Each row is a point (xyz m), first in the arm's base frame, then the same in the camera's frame.
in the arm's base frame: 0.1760 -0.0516 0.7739
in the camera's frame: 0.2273 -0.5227 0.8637
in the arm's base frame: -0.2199 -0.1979 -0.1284
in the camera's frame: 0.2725 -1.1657 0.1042
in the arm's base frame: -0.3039 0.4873 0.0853
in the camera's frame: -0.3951 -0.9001 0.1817
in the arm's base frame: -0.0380 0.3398 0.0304
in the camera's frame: -0.1388 -0.7435 0.1094
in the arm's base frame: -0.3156 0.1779 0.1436
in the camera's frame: -0.1321 -1.0226 0.3047
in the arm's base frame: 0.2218 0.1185 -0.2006
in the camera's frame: 0.1986 -0.6689 -0.1153
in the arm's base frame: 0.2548 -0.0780 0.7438
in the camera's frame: 0.2893 -0.4728 0.8254
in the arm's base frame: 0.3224 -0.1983 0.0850
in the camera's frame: 0.4950 -0.6367 0.2058
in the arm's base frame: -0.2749 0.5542 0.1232
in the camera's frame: -0.4453 -0.8373 0.1986
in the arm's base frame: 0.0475 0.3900 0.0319
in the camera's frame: -0.1449 -0.6478 0.0840
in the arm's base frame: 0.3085 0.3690 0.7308
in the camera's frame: -0.0814 -0.2450 0.7091
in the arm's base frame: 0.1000 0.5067 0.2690
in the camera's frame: -0.2494 -0.4915 0.2770
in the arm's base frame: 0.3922 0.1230 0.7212
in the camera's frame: 0.1754 -0.2760 0.7355
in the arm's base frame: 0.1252 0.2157 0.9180
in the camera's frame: -0.0476 -0.4189 0.9556
